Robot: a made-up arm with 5 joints.
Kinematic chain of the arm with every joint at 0, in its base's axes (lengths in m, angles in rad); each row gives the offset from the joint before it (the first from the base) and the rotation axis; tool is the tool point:
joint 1: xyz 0 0 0.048 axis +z
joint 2: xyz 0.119 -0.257 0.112 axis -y
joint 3: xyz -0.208 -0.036 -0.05 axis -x
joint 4: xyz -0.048 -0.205 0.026 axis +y
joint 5: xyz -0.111 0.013 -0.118 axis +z
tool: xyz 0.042 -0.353 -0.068
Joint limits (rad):
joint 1: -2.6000..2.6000
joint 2: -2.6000..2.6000
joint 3: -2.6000..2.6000
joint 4: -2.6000..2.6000
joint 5: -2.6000..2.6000
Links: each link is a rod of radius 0.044 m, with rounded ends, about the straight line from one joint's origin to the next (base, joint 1, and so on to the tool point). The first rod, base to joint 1, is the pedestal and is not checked.
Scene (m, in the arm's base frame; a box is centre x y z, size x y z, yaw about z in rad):
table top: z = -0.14
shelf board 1: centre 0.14 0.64 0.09 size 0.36 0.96 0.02 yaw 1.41
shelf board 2: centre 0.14 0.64 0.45 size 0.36 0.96 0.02 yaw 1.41
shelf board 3: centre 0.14 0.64 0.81 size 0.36 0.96 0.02 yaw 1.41
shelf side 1: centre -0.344 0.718 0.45 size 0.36 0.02 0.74 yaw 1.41
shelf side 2: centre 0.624 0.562 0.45 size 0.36 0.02 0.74 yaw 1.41
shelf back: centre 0.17 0.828 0.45 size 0.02 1 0.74 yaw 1.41
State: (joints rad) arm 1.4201 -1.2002 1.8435 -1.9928 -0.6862
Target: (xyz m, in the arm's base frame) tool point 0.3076 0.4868 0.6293
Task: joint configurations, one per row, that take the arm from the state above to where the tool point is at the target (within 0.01 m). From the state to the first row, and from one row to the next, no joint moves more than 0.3 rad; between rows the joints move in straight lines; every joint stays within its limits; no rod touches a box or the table.
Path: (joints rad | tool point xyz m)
1: 1.1641 -1.0919 2.0064 -2.1178 -0.7155 | 0.4168 0.4181 0.3105
2: 0.9081 -0.9836 2.1692 -2.2428 -0.7448 | 0.4003 0.3310 0.3122
3: 0.6522 -0.8754 2.3321 -2.3679 -0.7741 | 0.3682 0.2600 0.2954
4: 0.8856 -0.7661 2.2855 -2.1041 -0.7232 | 0.3539 0.2938 0.4141
5: 1.1191 -0.6568 2.2389 -1.8404 -0.6723 | 0.3155 0.3000 0.5300
6: 1.3526 -0.5475 2.1923 -1.5766 -0.6214 | 0.2728 0.2724 0.6293
7: 1.5718 -0.7070 2.0811 -1.4237 -0.6713 | 0.3091 0.3730 0.6350
8: 1.7909 -0.8666 1.9698 -1.2708 -0.7212 | 0.3076 0.4868 0.6293

